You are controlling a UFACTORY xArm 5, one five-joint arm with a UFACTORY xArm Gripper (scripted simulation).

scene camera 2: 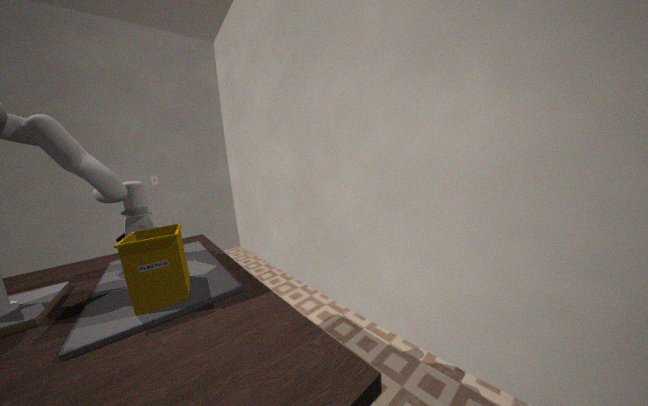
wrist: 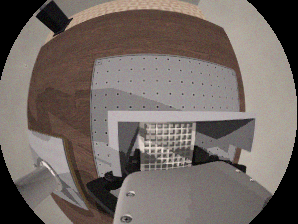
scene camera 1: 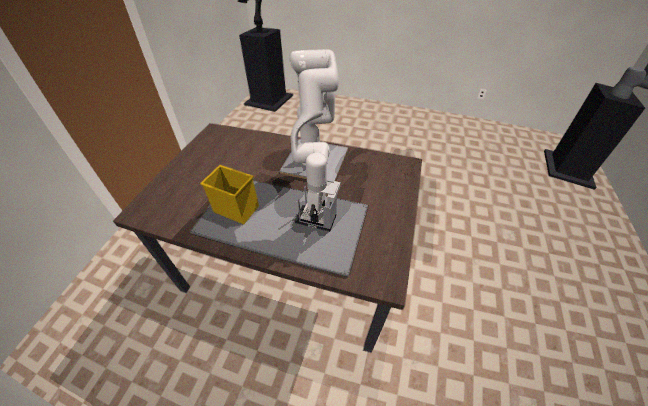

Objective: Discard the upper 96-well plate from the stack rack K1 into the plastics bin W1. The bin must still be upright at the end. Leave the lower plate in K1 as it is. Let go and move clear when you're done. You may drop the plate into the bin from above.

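A yellow plastics bin W1 can be seen in scene camera 2 (scene camera 2: 154, 268) and in scene camera 1 (scene camera 1: 239, 207), while in the wrist view the yellow plastics bin W1 is out of frame. A white 96-well plate is visible in the wrist view (wrist: 168, 139), but scene camera 2 does not show the white 96-well plate, hidden by the yellow plastics bin W1.
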